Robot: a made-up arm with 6 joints. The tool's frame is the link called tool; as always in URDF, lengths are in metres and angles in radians. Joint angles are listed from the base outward. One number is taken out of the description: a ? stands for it. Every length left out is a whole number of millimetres.
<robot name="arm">
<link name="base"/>
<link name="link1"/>
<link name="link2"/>
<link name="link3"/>
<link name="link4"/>
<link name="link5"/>
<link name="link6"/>
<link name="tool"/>
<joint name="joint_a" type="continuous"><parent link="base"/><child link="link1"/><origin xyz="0.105 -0.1 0.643" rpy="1.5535 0.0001 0.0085"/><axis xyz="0 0 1"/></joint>
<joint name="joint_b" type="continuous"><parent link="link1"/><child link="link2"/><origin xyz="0.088 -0.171 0" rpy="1.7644 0.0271 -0.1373"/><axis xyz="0 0 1"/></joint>
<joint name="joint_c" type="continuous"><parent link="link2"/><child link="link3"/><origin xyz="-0.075 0.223 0" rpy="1.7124 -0.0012 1.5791"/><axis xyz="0 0 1"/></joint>
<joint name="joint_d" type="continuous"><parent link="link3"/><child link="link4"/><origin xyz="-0.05 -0.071 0" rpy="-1.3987 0.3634 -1.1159"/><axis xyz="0 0 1"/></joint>
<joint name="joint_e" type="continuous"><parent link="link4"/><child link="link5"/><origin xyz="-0.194 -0.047 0" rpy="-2.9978 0.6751 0.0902"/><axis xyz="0 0 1"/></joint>
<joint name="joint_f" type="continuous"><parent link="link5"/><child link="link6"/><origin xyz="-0.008 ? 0" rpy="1.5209 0.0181 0.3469"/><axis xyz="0 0 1"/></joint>
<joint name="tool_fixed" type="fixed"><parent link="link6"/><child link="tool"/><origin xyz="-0.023 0.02 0" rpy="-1.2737 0.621 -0.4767"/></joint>
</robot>
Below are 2 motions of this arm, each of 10 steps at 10 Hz.
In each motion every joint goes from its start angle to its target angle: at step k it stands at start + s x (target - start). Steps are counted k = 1, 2, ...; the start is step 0. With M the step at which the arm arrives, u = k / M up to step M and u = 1 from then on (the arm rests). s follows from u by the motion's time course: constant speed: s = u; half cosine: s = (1 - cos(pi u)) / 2; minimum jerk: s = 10 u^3 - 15 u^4 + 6 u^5.
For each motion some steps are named. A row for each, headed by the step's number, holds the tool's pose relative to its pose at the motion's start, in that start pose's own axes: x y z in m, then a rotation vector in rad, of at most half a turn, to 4 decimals.
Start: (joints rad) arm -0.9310 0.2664 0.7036 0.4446 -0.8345 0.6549
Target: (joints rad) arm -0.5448 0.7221 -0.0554 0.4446 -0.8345 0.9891
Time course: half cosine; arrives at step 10
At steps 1, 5, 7, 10:
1: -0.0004 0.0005 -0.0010 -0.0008 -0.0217 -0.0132
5: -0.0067 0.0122 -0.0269 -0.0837 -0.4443 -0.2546
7: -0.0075 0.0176 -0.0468 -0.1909 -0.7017 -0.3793
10: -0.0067 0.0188 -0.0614 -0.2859 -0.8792 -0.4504

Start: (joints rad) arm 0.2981 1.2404 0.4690 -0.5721 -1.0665 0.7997
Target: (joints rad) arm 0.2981 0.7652 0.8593 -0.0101 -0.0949 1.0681
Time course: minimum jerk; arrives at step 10
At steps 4, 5, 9, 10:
4: 0.0251 0.0296 -0.0098 0.0245 0.0789 0.1623
5: 0.0428 0.0457 -0.0159 0.0576 0.1272 0.2675
9: 0.0969 0.0886 -0.0402 0.2320 0.2533 0.5825
10: 0.0979 0.0893 -0.0407 0.2362 0.2553 0.5882

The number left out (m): -0.068
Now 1 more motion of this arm.
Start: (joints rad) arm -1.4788 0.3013 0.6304 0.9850 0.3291 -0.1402
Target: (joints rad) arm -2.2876 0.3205 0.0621 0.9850 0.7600 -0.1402
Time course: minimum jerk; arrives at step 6
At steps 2, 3, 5, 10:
2: -0.0040 -0.0332 -0.0242 -0.1737 -0.1399 0.1262
3: -0.0024 -0.0855 -0.0499 -0.4319 -0.3199 0.3043
5: 0.0160 -0.1782 -0.0650 -0.8818 -0.5808 0.5904
10: 0.0182 -0.1854 -0.0646 -0.9178 -0.5996 0.6120

